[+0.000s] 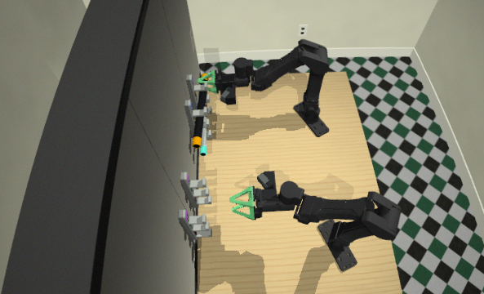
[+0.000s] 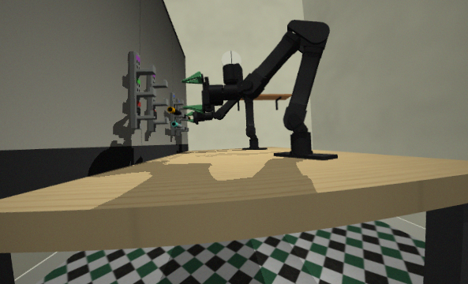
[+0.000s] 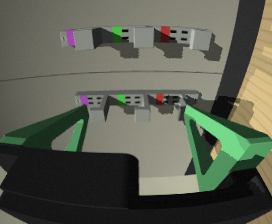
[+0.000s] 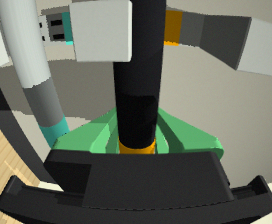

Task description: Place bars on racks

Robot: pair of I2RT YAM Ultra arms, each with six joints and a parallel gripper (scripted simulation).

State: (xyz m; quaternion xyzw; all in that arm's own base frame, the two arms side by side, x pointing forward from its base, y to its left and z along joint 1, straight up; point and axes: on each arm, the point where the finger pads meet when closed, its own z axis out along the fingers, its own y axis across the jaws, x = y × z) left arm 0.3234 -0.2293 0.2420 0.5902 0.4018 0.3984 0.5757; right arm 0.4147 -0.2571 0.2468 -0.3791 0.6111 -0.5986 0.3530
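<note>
Now: the black bar 130 mm to the left of my right hand. Round my right hand: pale bar (130 mm to the left, 80 mm below).
</note>
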